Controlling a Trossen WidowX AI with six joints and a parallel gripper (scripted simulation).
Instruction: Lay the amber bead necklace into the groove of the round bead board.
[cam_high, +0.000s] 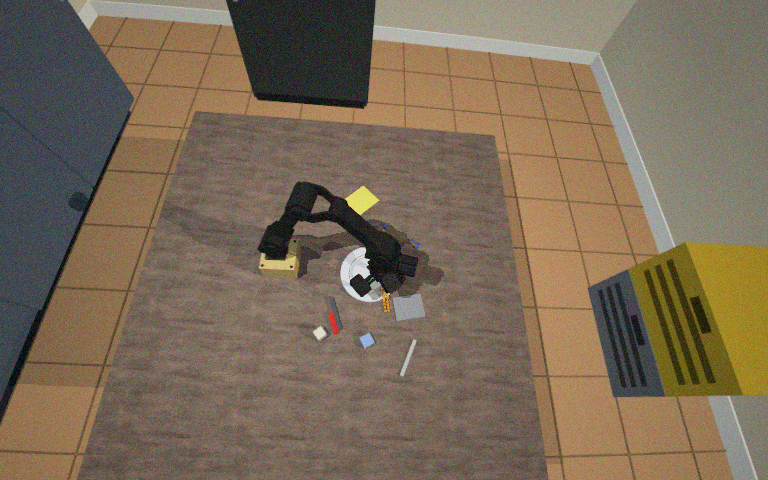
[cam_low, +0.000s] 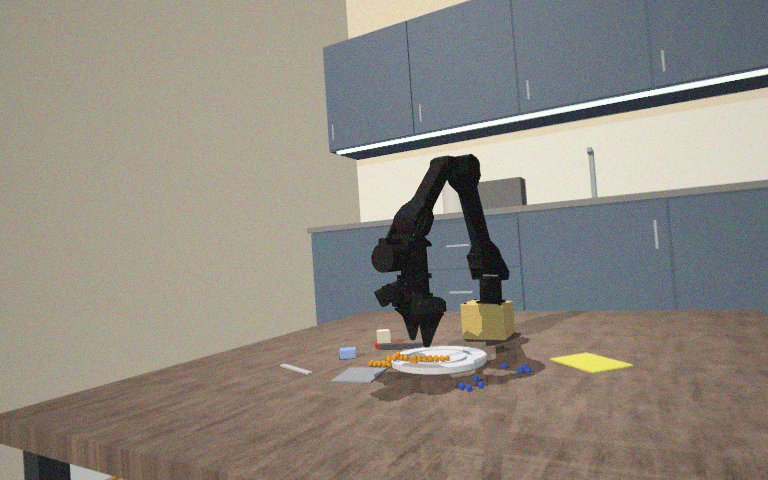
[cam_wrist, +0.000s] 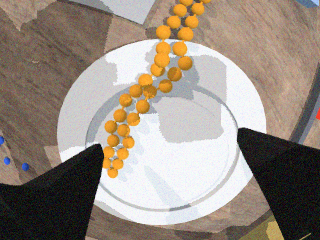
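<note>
My gripper tip is 12 cm short of the grey square tile, 8 cm to the left of it and 4 cm above it. Round my gripper tip: cream cube (18 cm to the right, 17 cm behind, 2 cm below); then red stick (13 cm behind, 12 cm to the right, 4 cm below); then light blue cube (19 cm to the right, 3 cm below, 2 cm behind).
</note>
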